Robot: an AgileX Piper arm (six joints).
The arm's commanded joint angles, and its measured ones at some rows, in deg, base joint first. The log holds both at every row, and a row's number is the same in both.
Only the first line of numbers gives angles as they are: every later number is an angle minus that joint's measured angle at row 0.
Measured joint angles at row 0:
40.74, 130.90, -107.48, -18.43, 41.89, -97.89
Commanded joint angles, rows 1 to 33:
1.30, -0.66, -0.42, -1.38, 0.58, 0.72
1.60, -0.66, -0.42, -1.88, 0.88, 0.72
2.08, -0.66, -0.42, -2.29, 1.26, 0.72
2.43, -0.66, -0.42, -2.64, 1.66, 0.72
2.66, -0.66, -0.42, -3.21, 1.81, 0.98
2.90, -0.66, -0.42, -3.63, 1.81, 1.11
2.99, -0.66, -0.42, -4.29, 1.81, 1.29
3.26, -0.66, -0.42, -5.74, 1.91, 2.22
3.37, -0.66, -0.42, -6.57, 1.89, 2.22
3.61, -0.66, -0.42, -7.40, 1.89, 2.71
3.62, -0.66, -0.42, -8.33, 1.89, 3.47
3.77, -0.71, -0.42, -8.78, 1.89, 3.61
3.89, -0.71, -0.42, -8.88, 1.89, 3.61
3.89, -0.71, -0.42, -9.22, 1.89, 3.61
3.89, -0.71, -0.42, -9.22, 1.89, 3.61
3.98, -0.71, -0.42, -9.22, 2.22, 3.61
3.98, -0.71, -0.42, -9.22, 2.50, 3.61
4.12, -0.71, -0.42, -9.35, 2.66, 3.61
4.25, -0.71, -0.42, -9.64, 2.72, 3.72
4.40, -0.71, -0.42, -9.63, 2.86, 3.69
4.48, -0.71, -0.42, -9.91, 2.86, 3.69
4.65, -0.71, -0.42, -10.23, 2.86, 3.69
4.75, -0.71, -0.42, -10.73, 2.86, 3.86
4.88, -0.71, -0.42, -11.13, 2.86, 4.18
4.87, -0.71, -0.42, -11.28, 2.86, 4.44
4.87, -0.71, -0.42, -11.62, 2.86, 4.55
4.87, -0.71, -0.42, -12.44, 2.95, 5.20
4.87, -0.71, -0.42, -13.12, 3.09, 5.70
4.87, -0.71, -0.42, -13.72, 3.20, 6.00
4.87, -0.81, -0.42, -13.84, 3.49, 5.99
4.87, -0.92, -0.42, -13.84, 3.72, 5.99
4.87, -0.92, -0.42, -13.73, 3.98, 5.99
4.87, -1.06, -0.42, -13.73, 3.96, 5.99
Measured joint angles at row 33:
4.86, 0.00, 0.00, -12.58, 3.19, 5.58
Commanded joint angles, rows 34 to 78:
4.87, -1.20, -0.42, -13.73, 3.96, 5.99
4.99, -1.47, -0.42, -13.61, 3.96, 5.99
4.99, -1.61, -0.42, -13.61, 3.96, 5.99
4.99, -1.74, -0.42, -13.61, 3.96, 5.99
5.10, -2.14, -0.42, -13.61, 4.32, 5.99
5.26, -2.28, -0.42, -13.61, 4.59, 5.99
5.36, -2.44, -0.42, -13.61, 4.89, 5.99
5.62, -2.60, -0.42, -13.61, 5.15, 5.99
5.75, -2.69, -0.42, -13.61, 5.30, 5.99
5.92, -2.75, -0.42, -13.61, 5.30, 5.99
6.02, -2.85, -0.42, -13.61, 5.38, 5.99
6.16, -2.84, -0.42, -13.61, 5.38, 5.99
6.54, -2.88, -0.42, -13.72, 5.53, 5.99
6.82, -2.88, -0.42, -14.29, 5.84, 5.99
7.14, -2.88, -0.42, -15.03, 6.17, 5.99
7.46, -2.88, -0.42, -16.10, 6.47, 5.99
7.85, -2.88, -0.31, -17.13, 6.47, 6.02
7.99, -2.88, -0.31, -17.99, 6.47, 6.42
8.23, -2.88, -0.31, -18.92, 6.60, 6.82
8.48, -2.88, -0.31, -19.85, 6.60, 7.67
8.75, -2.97, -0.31, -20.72, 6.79, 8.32
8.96, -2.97, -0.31, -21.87, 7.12, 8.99
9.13, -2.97, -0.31, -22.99, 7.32, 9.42
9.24, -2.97, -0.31, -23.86, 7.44, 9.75
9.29, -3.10, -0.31, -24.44, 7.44, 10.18
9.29, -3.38, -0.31, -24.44, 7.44, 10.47
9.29, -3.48, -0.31, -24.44, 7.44, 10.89
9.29, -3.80, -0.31, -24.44, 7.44, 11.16
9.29, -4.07, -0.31, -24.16, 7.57, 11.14
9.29, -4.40, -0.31, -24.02, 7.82, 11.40
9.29, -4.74, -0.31, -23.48, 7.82, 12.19
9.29, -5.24, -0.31, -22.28, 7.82, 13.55
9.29, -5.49, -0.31, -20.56, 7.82, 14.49
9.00, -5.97, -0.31, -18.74, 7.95, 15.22
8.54, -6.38, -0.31, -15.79, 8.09, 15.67
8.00, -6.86, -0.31, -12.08, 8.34, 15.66
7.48, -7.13, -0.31, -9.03, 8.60, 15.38
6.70, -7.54, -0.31, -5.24, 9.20, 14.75
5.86, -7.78, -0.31, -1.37, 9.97, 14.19
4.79, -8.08, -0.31, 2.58, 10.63, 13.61
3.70, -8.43, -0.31, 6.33, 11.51, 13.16
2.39, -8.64, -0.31, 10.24, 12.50, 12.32
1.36, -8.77, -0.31, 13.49, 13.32, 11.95
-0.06, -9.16, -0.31, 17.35, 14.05, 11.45
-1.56, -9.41, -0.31, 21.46, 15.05, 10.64
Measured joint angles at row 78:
3.19, -7.62, 0.00, 7.61, 11.64, 13.10
